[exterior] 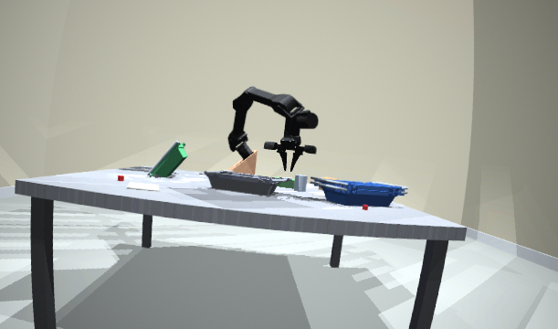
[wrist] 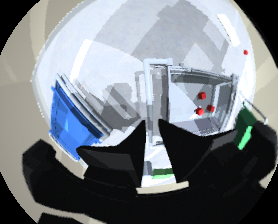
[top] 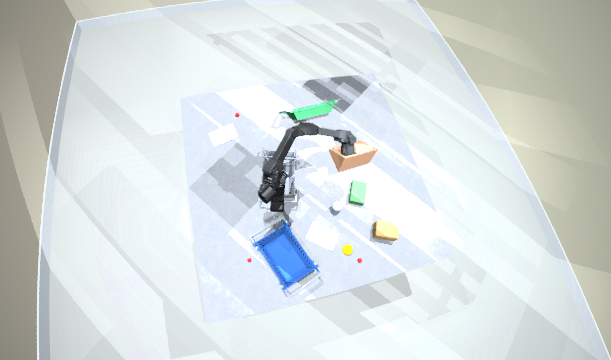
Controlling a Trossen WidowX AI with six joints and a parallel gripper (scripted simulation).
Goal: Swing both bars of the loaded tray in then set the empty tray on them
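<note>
Now: gripper tip 31 cm past the green tray, 52 cm to the left of it and 2 cm above it. Round my gripper tip: grey cylinder: 29 cm behind, 10 cm to the left, 6 cm below; then yellow disc: 28 cm behind, 31 cm to the left, 8 cm below; then green block: 43 cm behind, 4 cm to the left, 7 cm below.
</note>
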